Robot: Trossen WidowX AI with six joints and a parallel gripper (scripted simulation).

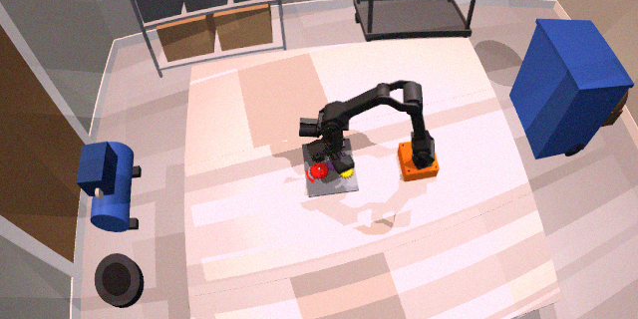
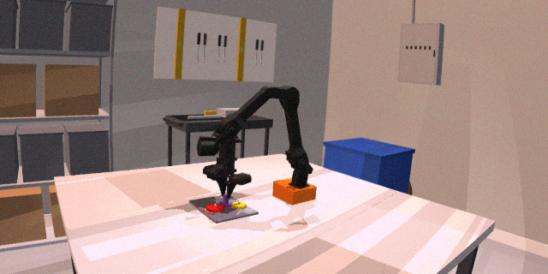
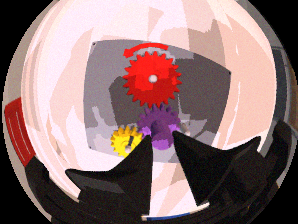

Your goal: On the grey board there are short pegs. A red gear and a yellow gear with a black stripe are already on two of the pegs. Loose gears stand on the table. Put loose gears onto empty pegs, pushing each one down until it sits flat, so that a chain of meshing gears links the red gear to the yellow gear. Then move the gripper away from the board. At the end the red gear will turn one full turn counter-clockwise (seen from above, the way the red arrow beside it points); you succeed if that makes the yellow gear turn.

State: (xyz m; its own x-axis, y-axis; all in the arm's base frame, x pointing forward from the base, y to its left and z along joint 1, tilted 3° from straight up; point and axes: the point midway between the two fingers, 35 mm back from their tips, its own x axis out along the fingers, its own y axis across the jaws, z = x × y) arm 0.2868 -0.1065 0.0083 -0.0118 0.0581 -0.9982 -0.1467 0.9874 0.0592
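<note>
The purple gear lies 20 mm below my gripper tip. Also, from my gripper tip: yellow gear: 30 mm behind, 40 mm to the left, 20 mm below; then red gear: 50 mm ahead, 10 mm to the left, 20 mm below.
</note>
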